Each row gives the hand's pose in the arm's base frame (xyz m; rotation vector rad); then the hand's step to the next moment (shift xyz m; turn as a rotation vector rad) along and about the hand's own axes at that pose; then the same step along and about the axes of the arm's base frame.
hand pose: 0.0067 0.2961 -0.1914 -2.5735 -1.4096 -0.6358
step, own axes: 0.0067 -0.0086 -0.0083 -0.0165 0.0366 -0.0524
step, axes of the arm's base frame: -0.0064 0.0073 0.0097 0.0071 -0.0495 0.0431
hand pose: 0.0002 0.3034 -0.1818 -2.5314 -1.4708 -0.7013
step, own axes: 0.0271 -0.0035 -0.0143 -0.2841 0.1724 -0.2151
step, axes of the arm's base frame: 0.0037 0.0183 0.0245 -0.0422 -0.3851 0.0812
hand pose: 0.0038 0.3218 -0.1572 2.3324 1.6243 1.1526
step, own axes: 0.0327 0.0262 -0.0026 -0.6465 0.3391 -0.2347
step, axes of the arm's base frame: 0.0239 0.0149 0.0311 0.0180 -0.7663 -0.0217
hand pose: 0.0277 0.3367 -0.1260 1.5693 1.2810 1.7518
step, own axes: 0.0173 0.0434 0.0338 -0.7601 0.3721 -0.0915
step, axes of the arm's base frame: 0.0379 0.0054 0.0431 0.1883 -0.8277 -0.0637
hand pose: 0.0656 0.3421 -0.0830 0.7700 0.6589 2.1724
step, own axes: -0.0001 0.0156 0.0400 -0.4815 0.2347 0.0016
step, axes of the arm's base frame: 0.0205 -0.0009 0.0377 0.1609 -0.5109 0.0001
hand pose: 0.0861 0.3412 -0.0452 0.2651 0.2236 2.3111
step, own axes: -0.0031 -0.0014 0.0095 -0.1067 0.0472 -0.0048
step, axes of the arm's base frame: 0.0055 -0.0006 0.0084 0.0377 -0.1104 -0.0061
